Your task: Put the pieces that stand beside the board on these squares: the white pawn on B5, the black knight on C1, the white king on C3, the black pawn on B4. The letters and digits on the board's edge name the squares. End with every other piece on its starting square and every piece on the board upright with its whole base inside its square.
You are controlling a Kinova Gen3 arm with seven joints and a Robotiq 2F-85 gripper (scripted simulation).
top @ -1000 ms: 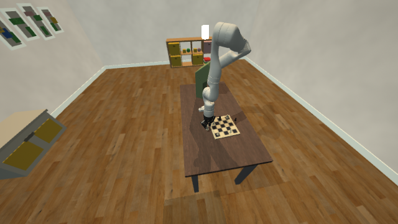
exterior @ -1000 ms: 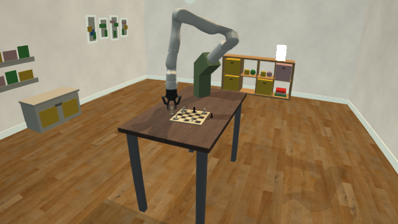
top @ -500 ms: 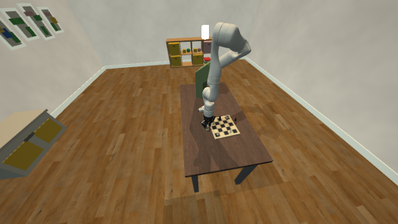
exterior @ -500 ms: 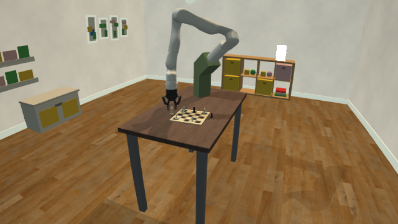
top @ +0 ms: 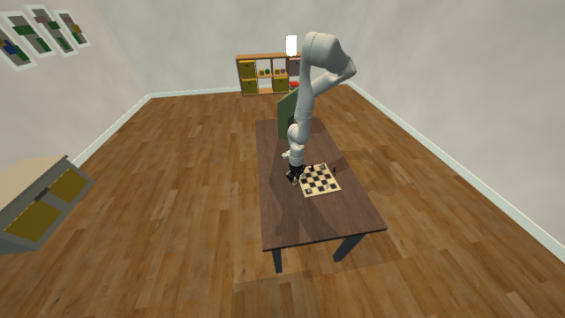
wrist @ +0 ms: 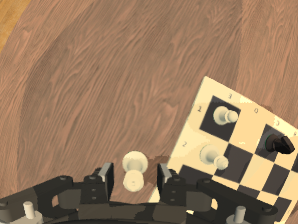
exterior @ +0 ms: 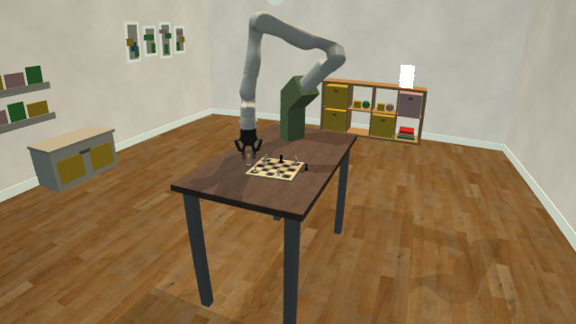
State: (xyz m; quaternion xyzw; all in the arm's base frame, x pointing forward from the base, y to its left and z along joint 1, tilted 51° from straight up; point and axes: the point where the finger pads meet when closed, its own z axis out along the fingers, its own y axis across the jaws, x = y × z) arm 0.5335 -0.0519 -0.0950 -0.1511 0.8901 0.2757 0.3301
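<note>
My hand is 2 cm above the white king. Also, from my hand: black pawn: 8 cm behind, 27 cm to the left, 4 cm below; black knight: 10 cm behind, 12 cm to the left, 3 cm below; chessboard: 2 cm behind, 14 cm to the left, 5 cm below.
</note>
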